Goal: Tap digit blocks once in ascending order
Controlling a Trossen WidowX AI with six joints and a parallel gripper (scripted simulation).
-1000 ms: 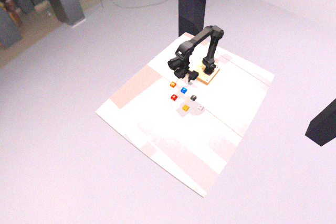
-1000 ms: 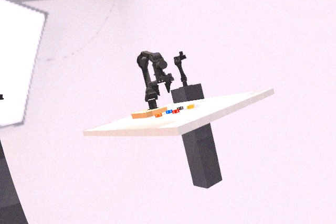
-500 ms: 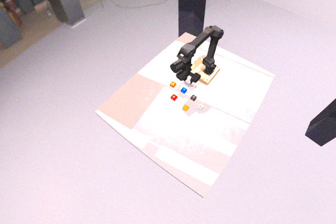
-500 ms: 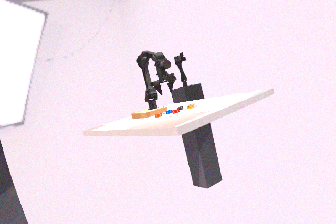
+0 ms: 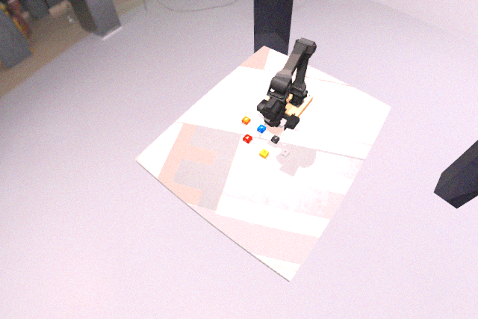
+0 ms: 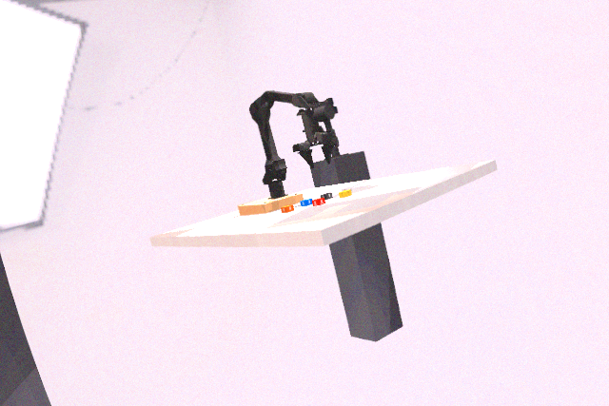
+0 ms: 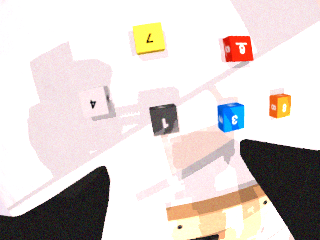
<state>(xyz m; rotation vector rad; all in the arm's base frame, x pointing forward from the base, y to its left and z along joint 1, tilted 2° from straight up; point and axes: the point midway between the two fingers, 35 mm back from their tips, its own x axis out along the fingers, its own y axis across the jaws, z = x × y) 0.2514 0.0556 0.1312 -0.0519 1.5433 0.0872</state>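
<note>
Now: gripper tip 110 mm above the dark grey block and 10 mm past it. Round my gripper tip: white block 110 mm below, 80 mm to the left, 20 mm ahead; yellow block 110 mm below, 90 mm ahead, 10 mm to the left; blue block 110 mm below, 90 mm to the right, 10 mm behind.
</note>
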